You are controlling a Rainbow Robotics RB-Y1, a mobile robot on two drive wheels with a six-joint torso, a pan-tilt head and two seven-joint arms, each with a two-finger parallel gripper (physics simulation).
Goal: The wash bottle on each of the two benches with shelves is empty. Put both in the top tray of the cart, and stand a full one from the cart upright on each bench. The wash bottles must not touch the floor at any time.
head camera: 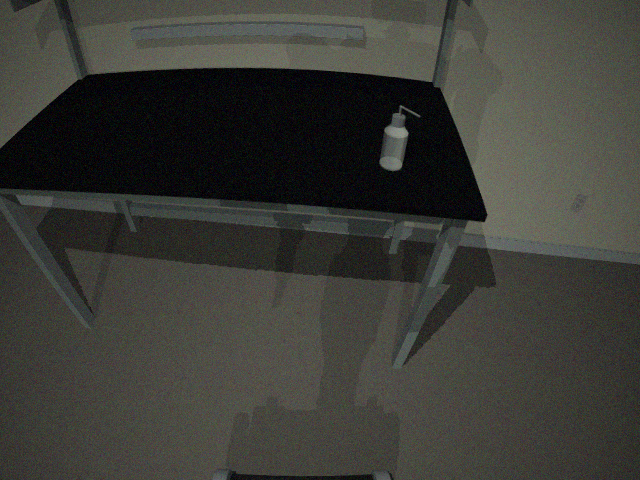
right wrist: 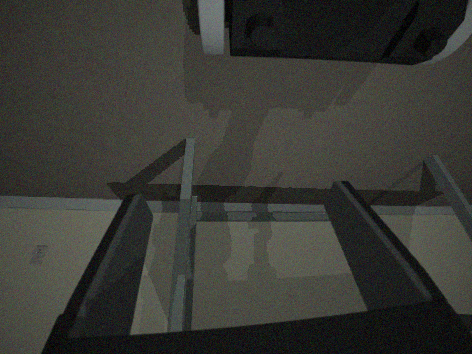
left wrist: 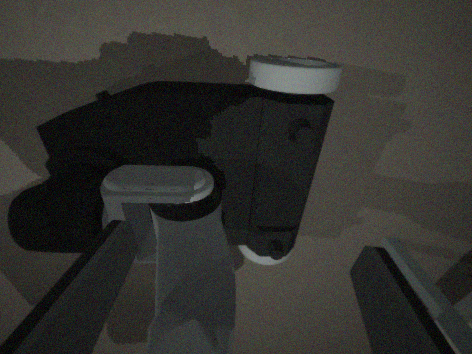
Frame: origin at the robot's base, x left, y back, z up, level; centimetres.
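Where they show: left gripper, fingertip midpoint: (left wrist: 243, 246); right gripper, fingertip midpoint: (right wrist: 240, 199).
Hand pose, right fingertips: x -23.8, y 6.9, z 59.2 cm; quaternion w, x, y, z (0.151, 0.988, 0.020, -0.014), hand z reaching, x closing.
After its pixels a point has its place.
A pale, see-through wash bottle (head camera: 393, 144) @[x -21.5, y -66.5, z 99.4 cm] with a bent spout stands upright near the right end of the black bench top (head camera: 232, 134) @[x 20.2, y -82.8, z 91.4 cm] in the head view. My left gripper (left wrist: 243, 246) @[x 25.6, y 14.7, z 57.9 cm] is open, its fingers wide apart beside my own arm and above the base and floor. My right gripper (right wrist: 240, 199) @[x -23.8, y 6.9, z 59.2 cm] is open, with nothing between its fingers; bench legs, floor and wall show beyond them. Neither gripper shows in the head view. The cart, its trays and the other bench do not show.
The bench has grey legs (head camera: 428, 294) @[x -38.6, y -54.7, z 54.4 cm] (right wrist: 185, 225) @[x -38.4, y -54.8, z 41.7 cm] at its front corners and uprights (head camera: 445, 46) @[x -49.6, y -122.1, z 108.6 cm] at the back. A wall with a grey rail (head camera: 248, 32) @[x 21.3, y -130.0, z 107.6 cm] stands behind it. My black wheeled base (left wrist: 280, 165) @[x 7.8, y 2.0, z 19.1 cm] (right wrist: 320, 30) @[x -4.6, y -0.8, z 19.1 cm] stands on the floor in front of the bench.
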